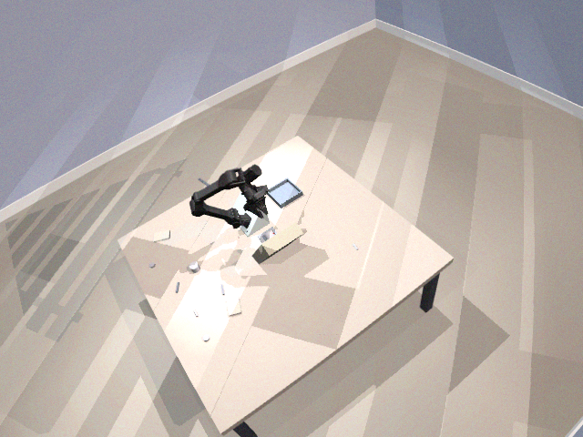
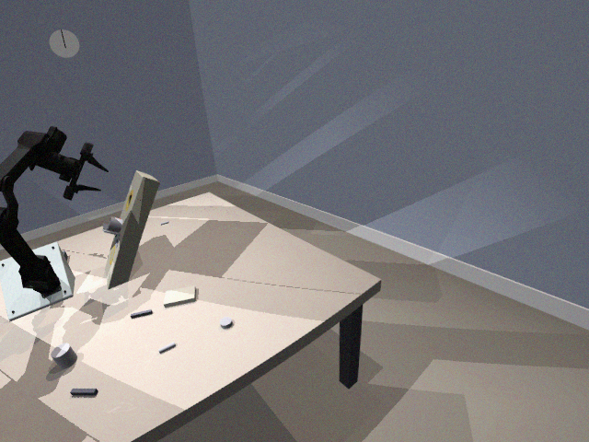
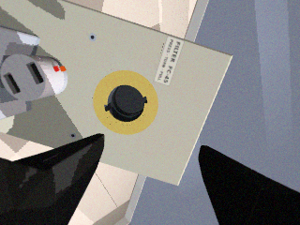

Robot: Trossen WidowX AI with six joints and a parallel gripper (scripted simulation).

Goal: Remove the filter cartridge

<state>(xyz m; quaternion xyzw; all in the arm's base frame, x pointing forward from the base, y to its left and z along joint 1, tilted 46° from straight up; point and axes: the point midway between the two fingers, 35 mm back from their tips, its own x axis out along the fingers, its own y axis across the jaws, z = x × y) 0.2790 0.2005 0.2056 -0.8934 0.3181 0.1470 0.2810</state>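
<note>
My gripper tip is now 20 mm past the round grey filter cartridge and 150 mm above it. Also, from my gripper tip: tan service panel (30 mm ahead, 170 mm below); blue-grey tray (340 mm behind, 300 mm to the left, 320 mm below).
</note>
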